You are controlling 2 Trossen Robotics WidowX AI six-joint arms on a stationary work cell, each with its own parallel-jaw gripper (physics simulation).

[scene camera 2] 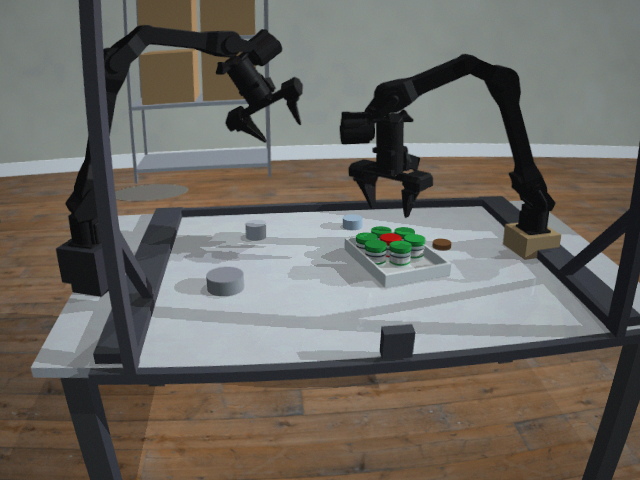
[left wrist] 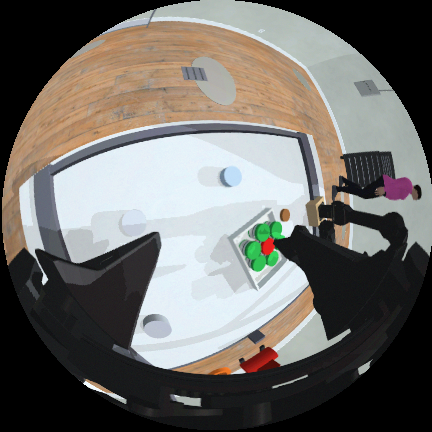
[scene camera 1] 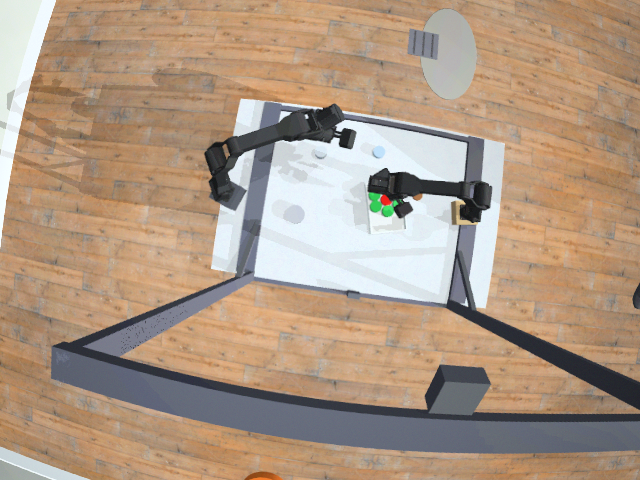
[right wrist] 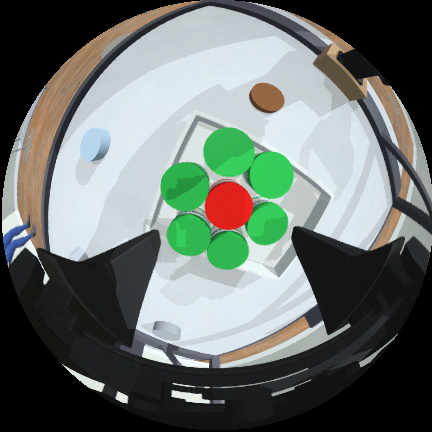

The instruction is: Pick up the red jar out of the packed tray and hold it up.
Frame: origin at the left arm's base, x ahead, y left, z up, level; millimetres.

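Seen in the pictures: left gripper, fingertip midpoint: (scene camera 2: 283, 133) (left wrist: 229, 238) (scene camera 1: 340, 138); right gripper, fingertip midpoint: (scene camera 2: 389, 212) (left wrist: 282, 249) (right wrist: 227, 235); left arm's base at its link origin: (scene camera 2: 88, 241) (scene camera 1: 224, 191); right arm's base at its link origin: (scene camera 2: 533, 229) (left wrist: 321, 210) (scene camera 1: 467, 212).
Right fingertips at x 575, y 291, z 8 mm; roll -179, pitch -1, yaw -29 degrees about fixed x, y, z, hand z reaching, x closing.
Pixels of each thing's top centre, then the offset from my right fingertips to it.
- red jar at its top centre: (right wrist: 228, 207) (scene camera 2: 390, 237) (left wrist: 268, 246) (scene camera 1: 386, 199) 5 mm ahead, 3 mm right, 55 mm down
- white tray at its top centre: (right wrist: 249, 212) (scene camera 2: 396, 250) (left wrist: 266, 252) (scene camera 1: 386, 206) 21 mm ahead, 26 mm right, 76 mm down
- brown disc at its top centre: (right wrist: 267, 95) (scene camera 2: 442, 242) (left wrist: 285, 214) 117 mm ahead, 88 mm left, 92 mm down
- pale blue cylinder at its top centre: (right wrist: 89, 144) (left wrist: 232, 175) (scene camera 2: 352, 217) (scene camera 1: 379, 151) 113 mm back, 168 mm left, 80 mm down
- small grey cylinder at its top centre: (left wrist: 133, 222) (right wrist: 74, 264) (scene camera 2: 255, 223) (scene camera 1: 320, 151) 326 mm back, 45 mm left, 69 mm down
The red jar (scene camera 1: 385, 199) (scene camera 2: 390, 238) (left wrist: 268, 246) (right wrist: 229, 205) stands in the white tray (scene camera 1: 383, 225) (scene camera 2: 418, 272) (left wrist: 244, 265) (right wrist: 303, 192), closely ringed by several green-lidded jars (scene camera 1: 375, 206) (scene camera 2: 400, 248) (left wrist: 253, 249) (right wrist: 229, 151). My right gripper (scene camera 2: 389, 210) (right wrist: 227, 235) is open and empty. It points down above the tray, its fingertips above the lids. In the right wrist view the red lid lies a little above the line between the fingertips. My left gripper (scene camera 2: 282, 132) (left wrist: 229, 238) is open and empty, high above the back of the table, left of the tray.
A brown disc (scene camera 2: 441, 243) (right wrist: 267, 97) lies near the tray's far right side. A pale blue cylinder (scene camera 1: 378, 151) (scene camera 2: 352, 222) stands behind the tray. A small grey cylinder (scene camera 2: 255, 230) and a wide one (scene camera 1: 294, 214) (scene camera 2: 224, 281) stand on the left. A dark frame (scene camera 2: 361, 366) edges the table.
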